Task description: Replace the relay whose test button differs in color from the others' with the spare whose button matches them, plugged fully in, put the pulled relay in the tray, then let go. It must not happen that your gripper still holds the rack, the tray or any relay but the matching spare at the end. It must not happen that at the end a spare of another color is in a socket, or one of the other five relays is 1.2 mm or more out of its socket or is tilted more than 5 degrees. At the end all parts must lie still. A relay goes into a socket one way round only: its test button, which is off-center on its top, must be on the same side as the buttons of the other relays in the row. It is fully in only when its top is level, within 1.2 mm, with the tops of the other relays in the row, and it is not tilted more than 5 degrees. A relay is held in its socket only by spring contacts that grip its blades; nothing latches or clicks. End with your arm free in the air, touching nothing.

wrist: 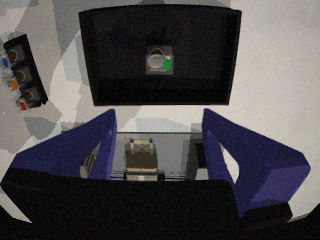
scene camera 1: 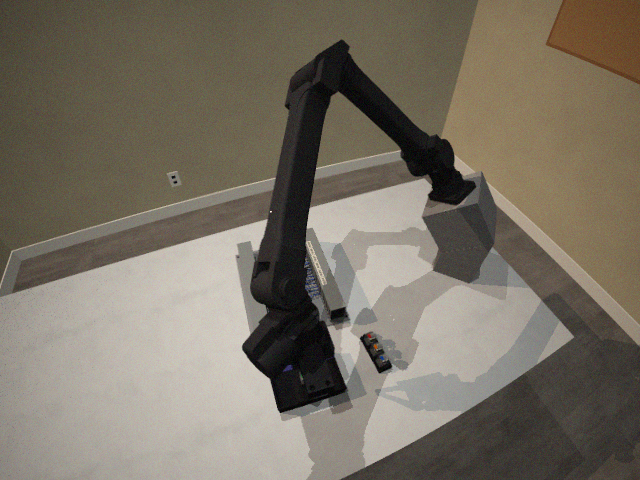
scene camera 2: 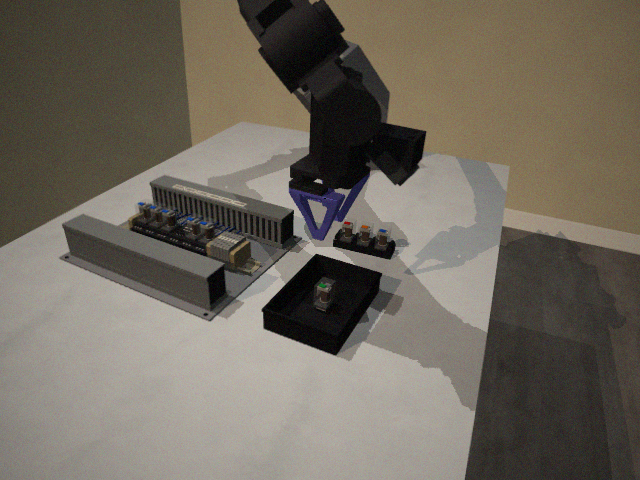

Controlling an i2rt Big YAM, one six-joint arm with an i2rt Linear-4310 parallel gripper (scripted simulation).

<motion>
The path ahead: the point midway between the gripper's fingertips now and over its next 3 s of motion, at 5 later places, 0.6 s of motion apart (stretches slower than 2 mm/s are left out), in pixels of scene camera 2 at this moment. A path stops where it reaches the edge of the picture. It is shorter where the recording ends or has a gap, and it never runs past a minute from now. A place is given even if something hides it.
My gripper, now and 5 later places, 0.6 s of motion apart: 328, 229; 343, 223; 374, 207; 394, 197; 392, 200; 384, 205
</motion>
